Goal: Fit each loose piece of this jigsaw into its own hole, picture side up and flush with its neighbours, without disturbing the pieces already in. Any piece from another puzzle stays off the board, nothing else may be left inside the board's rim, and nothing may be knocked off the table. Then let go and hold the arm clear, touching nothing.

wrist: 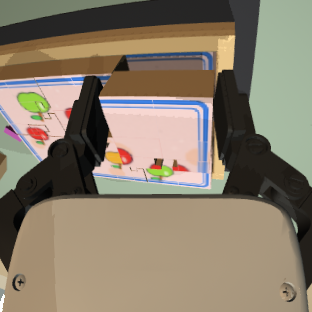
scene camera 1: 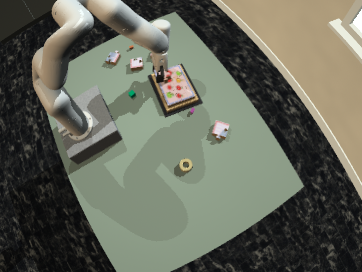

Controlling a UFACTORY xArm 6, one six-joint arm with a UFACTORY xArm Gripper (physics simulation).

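Observation:
My gripper (scene camera 1: pixel 161 76) (wrist: pixel 159 90) is shut on a pink corner piece (wrist: pixel 155 127) with a blue border, held picture side up between both fingers. The piece is over the corner of the jigsaw (scene camera 1: pixel 178 91) (wrist: pixel 20 90). Behind it a recessed corner with blue lines (wrist: pixel 172 63) shows inside the wooden rim (wrist: pixel 150 42). Its lower side is hidden, so I cannot tell how deep it sits. Loose pink pieces (scene camera 1: pixel 113 57) (scene camera 1: pixel 136 63) lie beyond the board, and another loose piece (scene camera 1: pixel 220 129) lies on the near right side.
A green cube (scene camera 1: pixel 132 93) lies between the robot's grey base (scene camera 1: pixel 97 117) and the board. A magenta bit (scene camera 1: pixel 192 111) (wrist: pixel 12 133) lies close outside the board's rim. A yellow ring (scene camera 1: pixel 181 166) lies farther off. A small orange bit (scene camera 1: pixel 131 47) lies near the far pieces.

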